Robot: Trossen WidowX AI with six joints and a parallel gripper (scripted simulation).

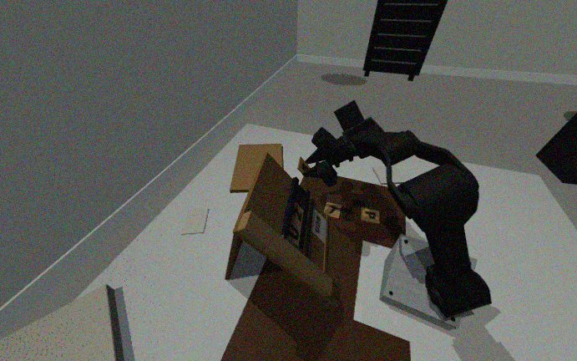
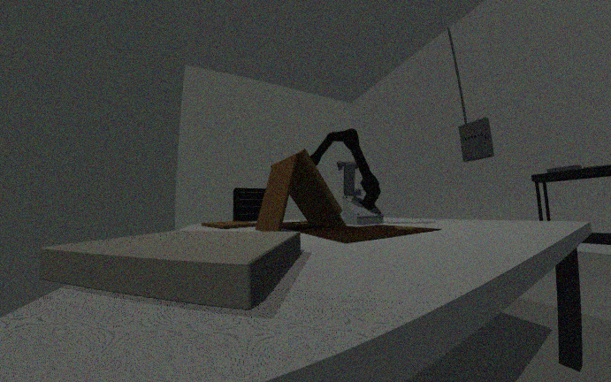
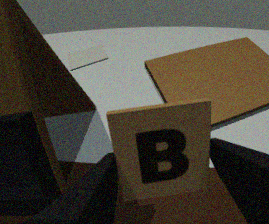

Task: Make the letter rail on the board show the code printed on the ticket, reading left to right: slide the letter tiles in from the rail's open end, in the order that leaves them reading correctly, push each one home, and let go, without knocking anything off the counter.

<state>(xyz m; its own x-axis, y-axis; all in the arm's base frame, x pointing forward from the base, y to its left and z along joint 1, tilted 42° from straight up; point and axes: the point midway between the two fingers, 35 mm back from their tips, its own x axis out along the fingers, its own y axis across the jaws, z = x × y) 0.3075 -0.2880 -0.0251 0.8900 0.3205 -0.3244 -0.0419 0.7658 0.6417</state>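
My gripper tip is now 130 mm to the right of the white ticket, 80 mm above it and 60 mm past it. From my gripper tip the other things lie so: brown mat: 210 mm to the left, 180 mm below, 160 mm behind; flat tan panel: 220 mm ahead, 180 mm to the right, 170 mm below.
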